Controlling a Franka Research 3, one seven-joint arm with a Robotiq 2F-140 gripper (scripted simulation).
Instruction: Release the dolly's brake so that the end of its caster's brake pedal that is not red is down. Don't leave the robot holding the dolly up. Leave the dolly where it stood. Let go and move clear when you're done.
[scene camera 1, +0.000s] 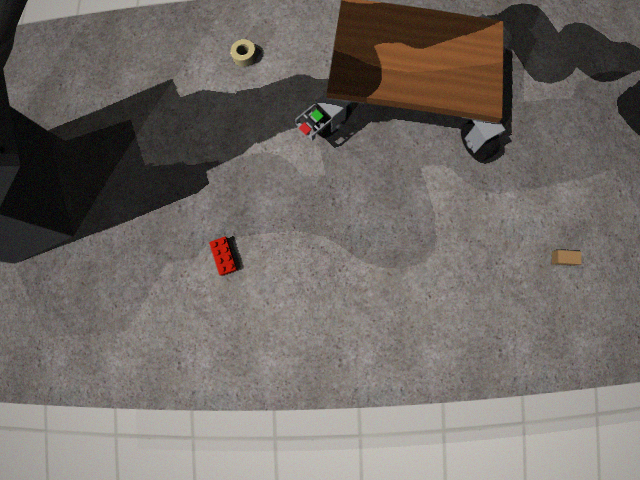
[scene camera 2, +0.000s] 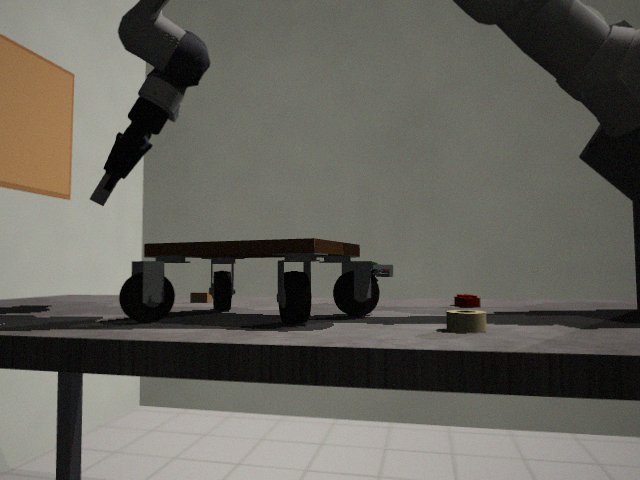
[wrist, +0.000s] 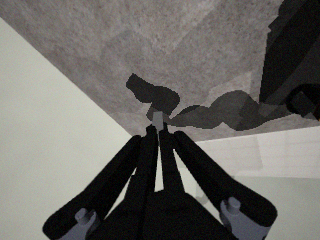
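Note:
On scene camera 2 you'd see the gripper (scene camera 2: 96, 202), and there's a tape roll (scene camera 2: 462, 321) as well. The wrist view shows the gripper (wrist: 158, 118) too, but the tape roll is out of frame in the wrist view.

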